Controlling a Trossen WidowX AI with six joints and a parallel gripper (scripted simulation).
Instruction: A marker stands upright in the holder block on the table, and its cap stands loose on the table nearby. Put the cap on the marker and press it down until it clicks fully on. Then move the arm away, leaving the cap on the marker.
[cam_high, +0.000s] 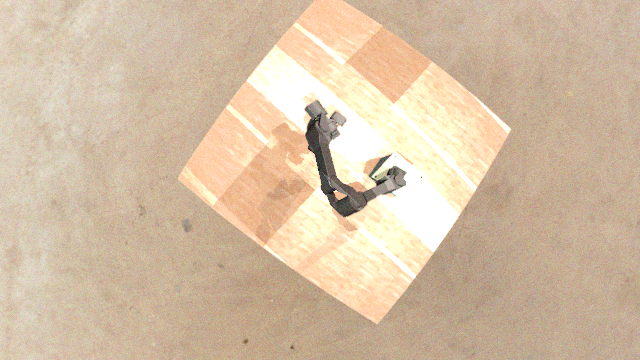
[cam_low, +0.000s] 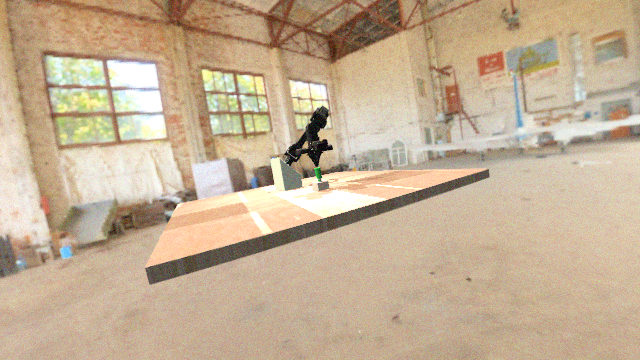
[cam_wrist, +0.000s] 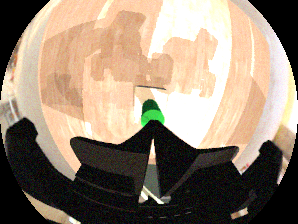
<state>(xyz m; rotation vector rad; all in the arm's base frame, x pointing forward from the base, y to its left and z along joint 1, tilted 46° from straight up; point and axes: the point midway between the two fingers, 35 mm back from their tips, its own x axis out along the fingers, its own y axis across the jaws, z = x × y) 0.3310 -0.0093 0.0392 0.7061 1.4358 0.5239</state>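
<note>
Now: the green marker cap 3 cm below my gripper tip. Round my gripper tip: holder block (10 cm below).
</note>
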